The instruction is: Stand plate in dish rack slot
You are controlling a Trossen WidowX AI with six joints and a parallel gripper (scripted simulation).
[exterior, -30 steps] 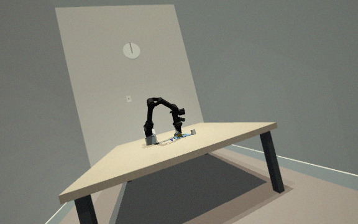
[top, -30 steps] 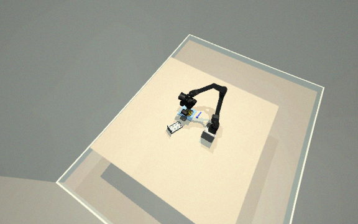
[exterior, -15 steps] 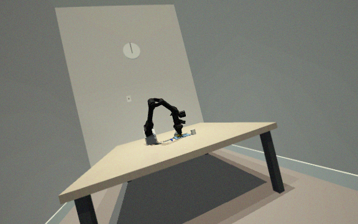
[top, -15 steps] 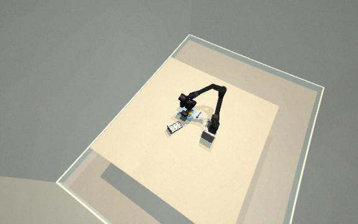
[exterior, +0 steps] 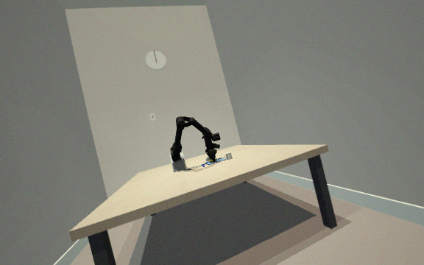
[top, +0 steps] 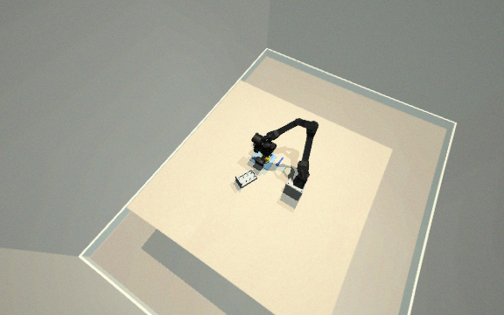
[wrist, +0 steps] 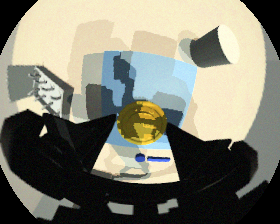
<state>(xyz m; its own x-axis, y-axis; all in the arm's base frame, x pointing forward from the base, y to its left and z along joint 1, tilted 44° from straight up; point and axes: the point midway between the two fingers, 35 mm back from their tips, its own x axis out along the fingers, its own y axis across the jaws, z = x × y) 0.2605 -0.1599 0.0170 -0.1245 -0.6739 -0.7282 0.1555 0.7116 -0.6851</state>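
My gripper tip is now 1 cm below the yellow plate. The rest, counted from my gripper tip: blue utensil (10 cm behind, 2 cm to the right); then light blue mat (2 cm ahead, 1 cm to the right, 1 cm below); then grey dish rack (19 cm to the left, 5 cm ahead, 2 cm above).
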